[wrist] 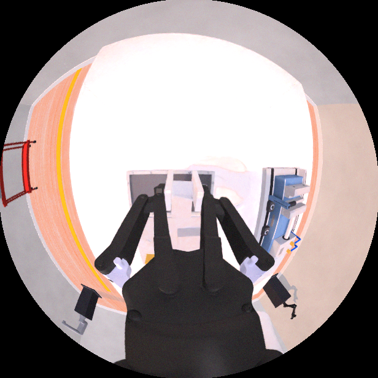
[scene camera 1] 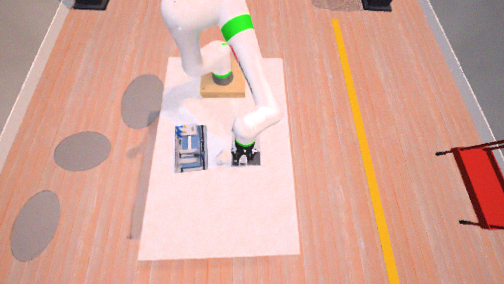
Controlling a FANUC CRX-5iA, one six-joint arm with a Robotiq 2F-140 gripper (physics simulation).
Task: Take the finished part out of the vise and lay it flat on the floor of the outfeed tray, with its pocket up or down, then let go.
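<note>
My gripper [scene camera 1: 244, 161] [wrist: 182, 177] is shut on the finished part [wrist: 183, 190], a pale block between its two light finger pads. The part is above the outfeed tray [scene camera 1: 255, 161] [wrist: 144, 181], which has a dark floor and a pale rim. In the wrist view the part and fingers cover the middle and right of the tray. The height of the part over the tray floor and the side its pocket faces cannot be told. The blue and grey vise [scene camera 1: 190, 150] [wrist: 283, 220] stands apart from the tray, left of it in the scene view, with no part seen in its jaws.
A pale panel with a yellow patch [wrist: 149, 258] adjoins the tray on the arm's side. The robot base stands on a wooden block [scene camera 1: 222, 93] at the back of the white table top [scene camera 1: 220, 215]. A red cart [scene camera 1: 481, 185] [wrist: 27, 167] stands far off on the floor.
</note>
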